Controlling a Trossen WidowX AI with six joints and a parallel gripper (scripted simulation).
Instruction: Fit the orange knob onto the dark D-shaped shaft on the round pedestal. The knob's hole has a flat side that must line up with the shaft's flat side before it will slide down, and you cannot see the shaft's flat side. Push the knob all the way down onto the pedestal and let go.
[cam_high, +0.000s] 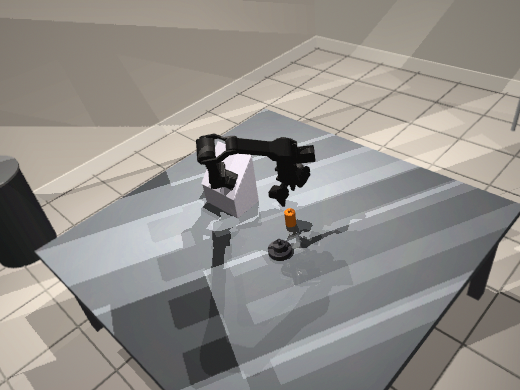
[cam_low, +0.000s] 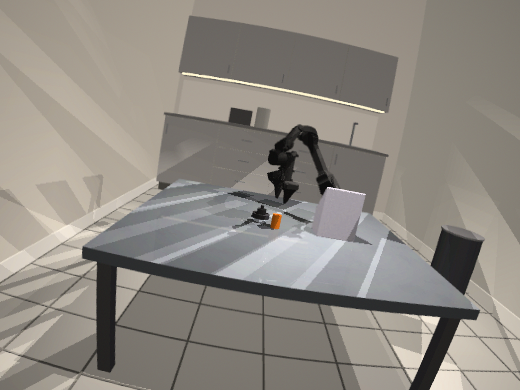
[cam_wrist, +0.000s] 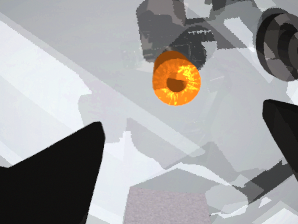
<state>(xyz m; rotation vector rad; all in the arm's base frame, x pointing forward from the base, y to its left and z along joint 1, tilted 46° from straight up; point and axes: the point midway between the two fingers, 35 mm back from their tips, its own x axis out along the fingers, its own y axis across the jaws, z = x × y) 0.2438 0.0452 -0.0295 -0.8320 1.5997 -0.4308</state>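
My gripper tip is 10 cm above the orange knob. The rest, counted from my gripper tip: round dark pedestal: 6 cm ahead, 14 cm to the right, 9 cm below.
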